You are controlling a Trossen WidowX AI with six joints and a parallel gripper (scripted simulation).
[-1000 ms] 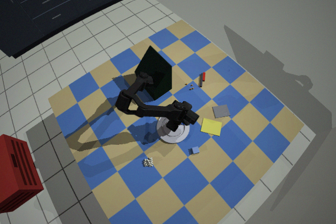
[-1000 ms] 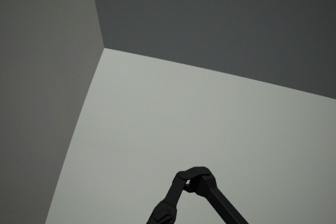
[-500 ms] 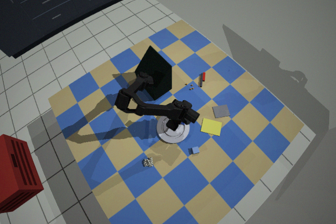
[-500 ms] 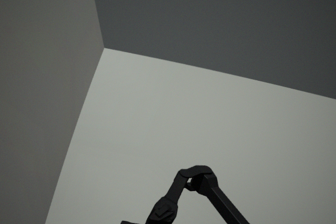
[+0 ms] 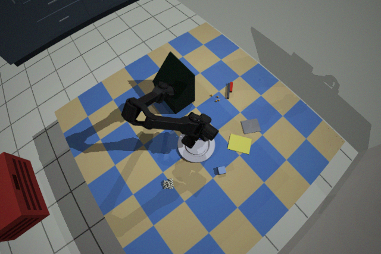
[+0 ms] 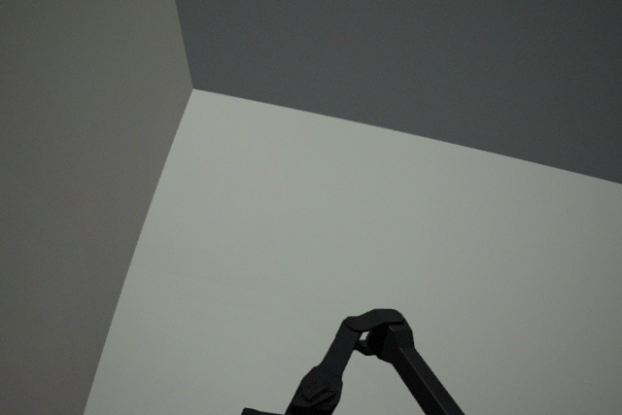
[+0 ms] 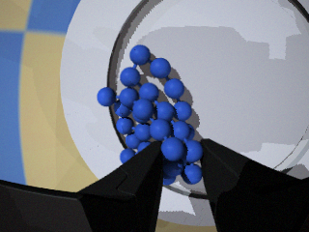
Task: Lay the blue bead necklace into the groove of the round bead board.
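Right now the round white bead board is 3 cm ahead of my gripper tip, 2 cm to the right of it and 2 cm below it. Also, from my gripper tip: small blue cube 22 cm ahead, 2 cm below, 1 cm to the left; grey square 30 cm to the left, 11 cm ahead, 3 cm below; yellow pad 18 cm to the left, 16 cm ahead, 3 cm below.
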